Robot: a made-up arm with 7 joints. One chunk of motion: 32 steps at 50 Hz.
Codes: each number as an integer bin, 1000 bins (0 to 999) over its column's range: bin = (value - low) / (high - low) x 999, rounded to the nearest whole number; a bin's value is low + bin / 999 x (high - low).
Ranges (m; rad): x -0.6..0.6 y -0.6..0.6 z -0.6..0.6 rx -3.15..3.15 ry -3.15..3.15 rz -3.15..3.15
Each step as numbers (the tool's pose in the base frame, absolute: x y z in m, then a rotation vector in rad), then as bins.
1 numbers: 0.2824 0.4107 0.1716 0.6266 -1.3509 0.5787
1 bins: 735 841 642 599 285 591
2 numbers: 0.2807 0.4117 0.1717 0.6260 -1.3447 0.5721
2 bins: 733 842 642 599 286 590
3 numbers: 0.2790 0.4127 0.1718 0.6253 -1.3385 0.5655
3 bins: 732 843 643 599 287 589
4 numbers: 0.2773 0.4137 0.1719 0.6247 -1.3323 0.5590
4 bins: 730 844 643 599 288 588
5 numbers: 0.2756 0.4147 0.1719 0.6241 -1.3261 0.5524
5 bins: 729 845 643 598 289 587
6 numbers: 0.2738 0.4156 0.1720 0.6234 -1.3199 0.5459
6 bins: 727 845 643 598 290 586
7 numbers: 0.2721 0.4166 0.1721 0.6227 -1.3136 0.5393
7 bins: 726 846 643 598 291 585
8 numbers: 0.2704 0.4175 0.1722 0.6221 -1.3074 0.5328
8 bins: 725 847 643 598 292 584
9 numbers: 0.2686 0.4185 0.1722 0.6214 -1.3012 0.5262
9 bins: 723 848 643 598 293 583
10 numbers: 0.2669 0.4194 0.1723 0.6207 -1.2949 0.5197
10 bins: 722 849 643 598 294 582
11 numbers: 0.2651 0.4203 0.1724 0.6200 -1.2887 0.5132
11 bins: 720 849 643 598 295 581
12 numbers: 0.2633 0.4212 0.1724 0.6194 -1.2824 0.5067
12 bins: 719 850 643 598 296 580
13 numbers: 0.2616 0.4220 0.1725 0.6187 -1.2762 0.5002
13 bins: 717 851 643 598 297 579
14 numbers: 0.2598 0.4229 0.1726 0.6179 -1.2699 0.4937
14 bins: 716 852 643 597 298 578
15 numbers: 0.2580 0.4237 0.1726 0.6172 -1.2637 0.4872
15 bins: 714 852 643 597 299 577
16 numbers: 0.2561 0.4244 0.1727 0.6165 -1.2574 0.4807
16 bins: 713 853 643 597 300 576
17 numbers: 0.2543 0.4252 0.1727 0.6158 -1.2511 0.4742
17 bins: 711 853 643 597 301 575
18 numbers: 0.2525 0.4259 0.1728 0.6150 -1.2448 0.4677
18 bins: 710 854 643 597 302 574
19 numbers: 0.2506 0.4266 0.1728 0.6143 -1.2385 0.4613
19 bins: 708 855 643 597 303 573
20 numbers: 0.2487 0.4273 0.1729 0.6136 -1.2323 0.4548
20 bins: 707 855 643 597 304 572
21 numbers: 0.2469 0.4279 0.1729 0.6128 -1.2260 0.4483
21 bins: 705 856 643 597 305 571
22 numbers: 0.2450 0.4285 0.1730 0.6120 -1.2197 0.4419
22 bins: 703 856 644 597 306 570
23 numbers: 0.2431 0.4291 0.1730 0.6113 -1.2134 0.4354
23 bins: 702 857 644 596 307 569
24 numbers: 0.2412 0.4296 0.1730 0.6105 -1.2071 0.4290
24 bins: 700 857 644 596 308 568
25 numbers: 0.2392 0.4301 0.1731 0.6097 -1.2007 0.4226
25 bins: 699 858 644 596 309 567
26 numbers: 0.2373 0.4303 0.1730 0.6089 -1.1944 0.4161
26 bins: 697 858 644 596 310 565
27 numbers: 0.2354 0.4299 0.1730 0.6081 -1.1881 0.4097
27 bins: 695 857 644 596 311 564
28 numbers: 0.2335 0.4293 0.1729 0.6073 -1.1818 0.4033
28 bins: 694 857 643 596 312 563
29 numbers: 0.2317 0.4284 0.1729 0.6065 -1.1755 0.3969
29 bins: 692 856 643 596 313 562
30 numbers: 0.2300 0.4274 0.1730 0.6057 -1.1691 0.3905
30 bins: 691 855 644 596 314 561
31 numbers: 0.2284 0.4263 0.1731 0.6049 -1.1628 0.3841
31 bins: 690 854 644 595 315 560
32 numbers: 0.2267 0.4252 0.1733 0.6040 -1.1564 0.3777
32 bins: 688 853 644 595 316 559
